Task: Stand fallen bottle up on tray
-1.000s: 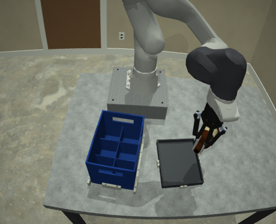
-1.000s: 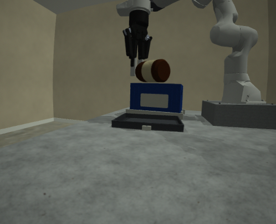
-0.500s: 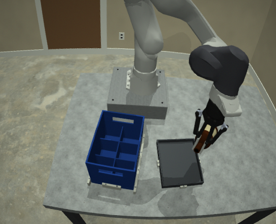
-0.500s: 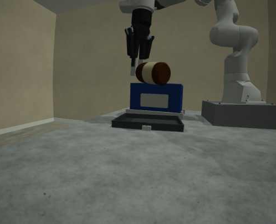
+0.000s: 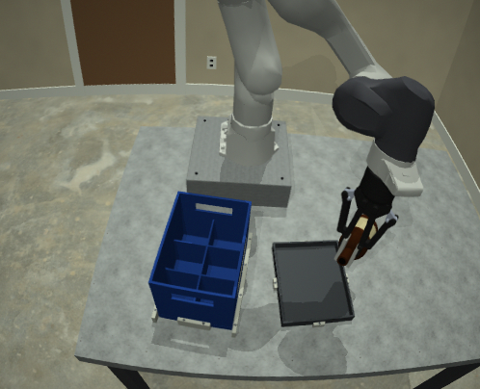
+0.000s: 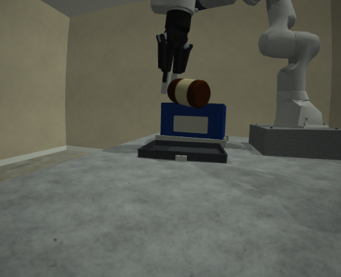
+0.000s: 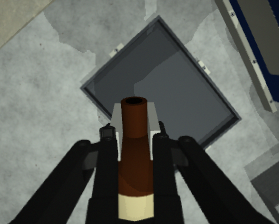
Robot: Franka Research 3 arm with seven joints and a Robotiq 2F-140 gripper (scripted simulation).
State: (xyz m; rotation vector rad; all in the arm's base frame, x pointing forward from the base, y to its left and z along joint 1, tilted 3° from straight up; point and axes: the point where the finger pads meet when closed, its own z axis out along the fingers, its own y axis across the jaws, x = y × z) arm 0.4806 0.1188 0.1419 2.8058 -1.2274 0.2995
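Right now the brown bottle is 4 cm to the left of my hand, 3 cm below it and 3 cm behind it. Also, from my hand: blue crate 30 cm to the right, 14 cm below, 11 cm behind; then dark grey tray 21 cm below, 5 cm behind, 3 cm to the right.
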